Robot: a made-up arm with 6 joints.
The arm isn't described. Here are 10 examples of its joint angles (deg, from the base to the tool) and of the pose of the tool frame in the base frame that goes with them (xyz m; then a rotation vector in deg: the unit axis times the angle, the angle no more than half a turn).
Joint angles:
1: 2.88 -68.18 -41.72 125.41 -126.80 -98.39
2: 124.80 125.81 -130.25 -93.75 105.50 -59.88
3: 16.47 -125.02 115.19 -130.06 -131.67 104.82
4: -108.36 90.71 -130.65 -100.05 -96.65 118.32
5: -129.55 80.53 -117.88 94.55 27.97 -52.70
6: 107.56 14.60 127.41 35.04 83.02 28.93
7: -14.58 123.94 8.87 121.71 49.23 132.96
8: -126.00 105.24 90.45 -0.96 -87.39 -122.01
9: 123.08 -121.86 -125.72 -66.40 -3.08 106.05
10: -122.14 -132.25 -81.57 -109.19 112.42 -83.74
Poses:
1: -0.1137 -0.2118 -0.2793 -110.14 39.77 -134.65
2: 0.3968 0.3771 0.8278 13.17 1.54 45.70
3: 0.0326 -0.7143 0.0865 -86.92 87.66 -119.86
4: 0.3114 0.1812 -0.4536 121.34 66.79 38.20
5: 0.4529 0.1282 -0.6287 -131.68 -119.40 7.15
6: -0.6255 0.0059 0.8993 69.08 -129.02 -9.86
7: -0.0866 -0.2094 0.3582 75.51 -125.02 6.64
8: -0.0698 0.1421 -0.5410 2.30 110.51 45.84
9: -0.2995 0.0160 0.8438 31.69 36.85 90.27
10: -0.2860 0.7740 -0.0727 -72.52 -48.08 42.51
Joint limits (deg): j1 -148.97..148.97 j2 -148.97..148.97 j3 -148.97..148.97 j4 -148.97..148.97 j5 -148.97..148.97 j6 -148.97..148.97
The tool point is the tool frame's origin. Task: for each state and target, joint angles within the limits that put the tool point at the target. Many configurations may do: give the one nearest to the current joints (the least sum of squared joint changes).
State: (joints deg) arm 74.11 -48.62 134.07 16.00 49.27 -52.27
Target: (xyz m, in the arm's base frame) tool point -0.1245 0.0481 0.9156
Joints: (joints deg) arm 119.72 -31.23 135.11 12.84 7.90 -50.52
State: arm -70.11 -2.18 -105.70 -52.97 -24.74 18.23
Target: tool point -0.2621 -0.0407 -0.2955
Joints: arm -100.08 -29.40 -87.96 -60.01 -42.21 9.60
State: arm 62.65 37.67 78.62 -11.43 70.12 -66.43
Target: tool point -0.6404 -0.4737 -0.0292
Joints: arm 28.59 26.10 74.87 -2.51 85.59 -58.82
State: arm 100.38 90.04 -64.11 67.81 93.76 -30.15
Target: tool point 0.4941 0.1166 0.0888
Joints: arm 75.29 106.82 -58.94 75.53 63.91 -51.30
